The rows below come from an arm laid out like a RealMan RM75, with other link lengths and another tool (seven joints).
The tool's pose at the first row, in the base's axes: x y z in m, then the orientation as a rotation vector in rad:
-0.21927, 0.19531, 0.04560, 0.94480, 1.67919, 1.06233
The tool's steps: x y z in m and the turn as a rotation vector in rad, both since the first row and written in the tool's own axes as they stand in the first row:
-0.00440, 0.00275, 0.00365, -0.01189, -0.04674, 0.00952
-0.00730, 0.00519, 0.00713, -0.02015, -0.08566, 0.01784
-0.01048, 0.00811, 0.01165, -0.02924, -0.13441, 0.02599
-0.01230, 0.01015, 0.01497, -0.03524, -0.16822, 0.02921
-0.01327, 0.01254, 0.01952, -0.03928, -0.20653, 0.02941
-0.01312, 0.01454, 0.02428, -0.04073, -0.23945, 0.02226
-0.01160, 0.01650, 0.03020, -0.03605, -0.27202, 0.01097
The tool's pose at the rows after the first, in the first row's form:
-0.21416, 0.19310, 0.04863, 0.96377, 1.63003, 1.04773
-0.20969, 0.19211, 0.05098, 0.98044, 1.59002, 1.03442
-0.20409, 0.19127, 0.05363, 0.99936, 1.54140, 1.01512
-0.20014, 0.19109, 0.05533, 1.01004, 1.50864, 0.99986
-0.19524, 0.19209, 0.05685, 1.02039, 1.47444, 0.97832
-0.19052, 0.19404, 0.05763, 1.02367, 1.44874, 0.95378
-0.18511, 0.19749, 0.05773, 1.02674, 1.42854, 0.92255

